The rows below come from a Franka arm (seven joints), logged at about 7 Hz.
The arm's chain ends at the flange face. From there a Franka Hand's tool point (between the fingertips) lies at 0.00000 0.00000 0.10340 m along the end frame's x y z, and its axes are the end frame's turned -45 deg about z.
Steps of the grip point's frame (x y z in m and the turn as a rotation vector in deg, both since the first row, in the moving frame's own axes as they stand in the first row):
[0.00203, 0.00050, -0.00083, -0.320, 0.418, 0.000]
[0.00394, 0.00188, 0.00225, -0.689, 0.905, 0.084]
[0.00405, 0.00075, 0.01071, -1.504, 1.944, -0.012]
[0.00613, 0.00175, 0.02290, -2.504, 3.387, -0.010]
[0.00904, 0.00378, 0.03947, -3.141, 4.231, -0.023]
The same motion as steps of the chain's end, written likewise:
[0.00085, -0.00096, -0.00083, 0.069, 0.522, 0.000]
[0.00208, -0.00118, 0.00227, 0.153, 1.127, 0.084]
[-0.00100, -0.00177, 0.01081, 0.311, 2.438, -0.012]
[-0.00194, -0.00197, 0.02318, 0.624, 4.166, -0.010]
[-0.00033, -0.00233, 0.03991, 0.771, 5.213, -0.023]

